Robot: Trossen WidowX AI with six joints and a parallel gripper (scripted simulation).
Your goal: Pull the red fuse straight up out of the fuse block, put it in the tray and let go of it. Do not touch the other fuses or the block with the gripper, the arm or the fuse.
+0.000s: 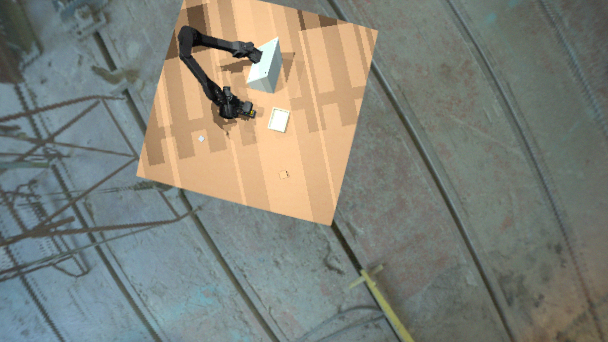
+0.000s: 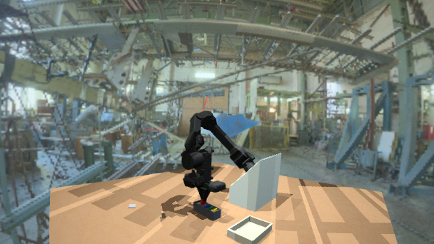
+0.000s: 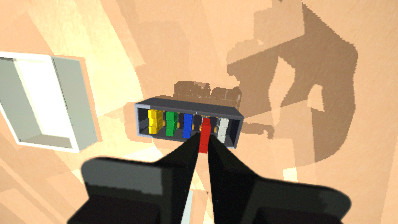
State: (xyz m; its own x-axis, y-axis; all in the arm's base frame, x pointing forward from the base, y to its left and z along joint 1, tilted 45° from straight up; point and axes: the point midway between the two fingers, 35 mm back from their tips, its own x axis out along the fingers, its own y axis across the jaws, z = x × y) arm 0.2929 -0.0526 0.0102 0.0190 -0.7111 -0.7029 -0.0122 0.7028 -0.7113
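My gripper tip is now 3 cm above the white fuse and 2 cm to the left of it. Also, from my gripper tip: blue fuse (3 cm below, 2 cm to the left); then green fuse (4 cm to the left, 3 cm below); then red fuse (1 cm below).
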